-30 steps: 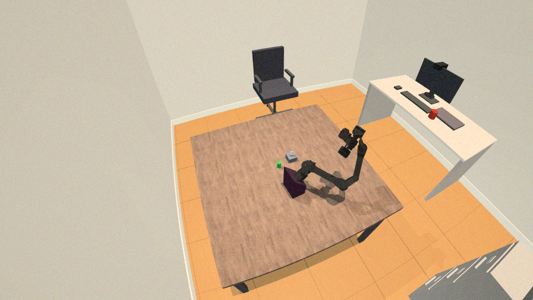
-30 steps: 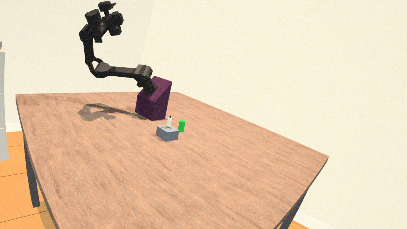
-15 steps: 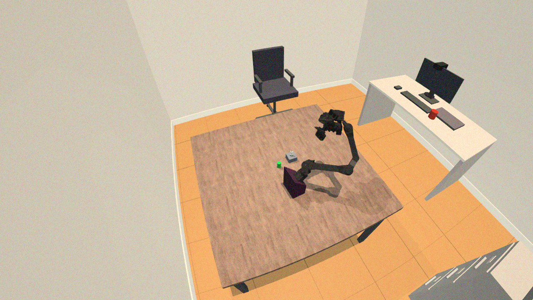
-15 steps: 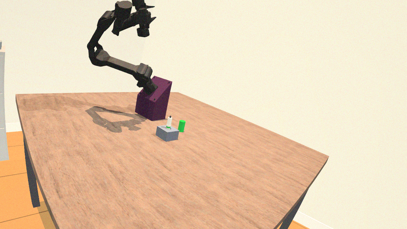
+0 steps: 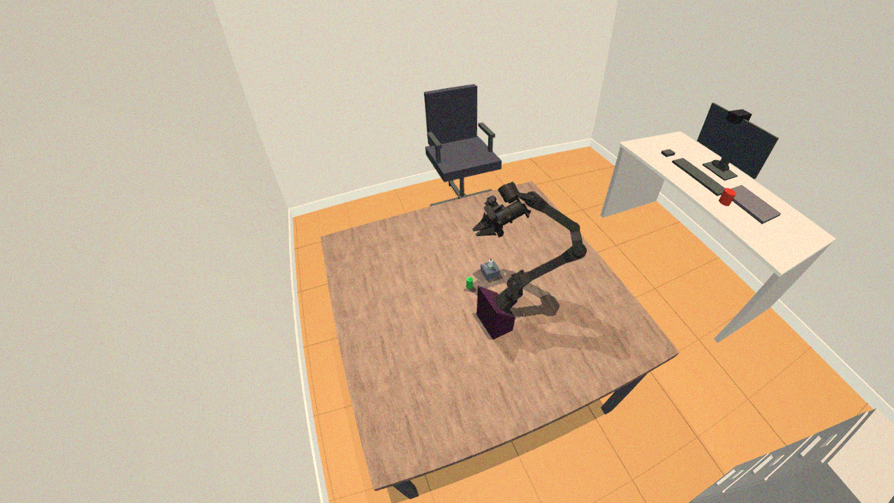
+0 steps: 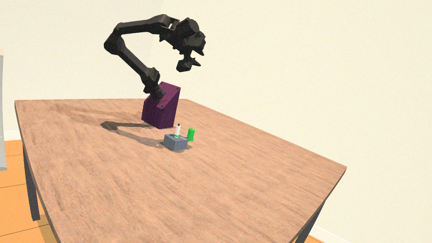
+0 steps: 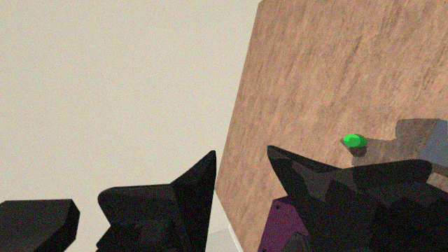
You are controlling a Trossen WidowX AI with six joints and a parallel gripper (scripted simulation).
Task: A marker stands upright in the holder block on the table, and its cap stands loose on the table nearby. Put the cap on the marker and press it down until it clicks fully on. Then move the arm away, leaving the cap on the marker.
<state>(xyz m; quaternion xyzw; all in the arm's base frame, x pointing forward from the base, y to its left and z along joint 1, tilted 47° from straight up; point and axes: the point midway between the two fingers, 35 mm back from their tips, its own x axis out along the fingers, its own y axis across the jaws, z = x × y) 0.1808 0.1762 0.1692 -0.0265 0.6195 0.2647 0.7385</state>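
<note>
Right now my gripper tip is 20 mm short of the green cap, 10 mm to the right of it and 320 mm above it. The rest, counted from my gripper tip: marker: 60 mm ahead, 110 mm to the right, 270 mm below; grey holder block: 60 mm ahead, 110 mm to the right, 320 mm below.
</note>
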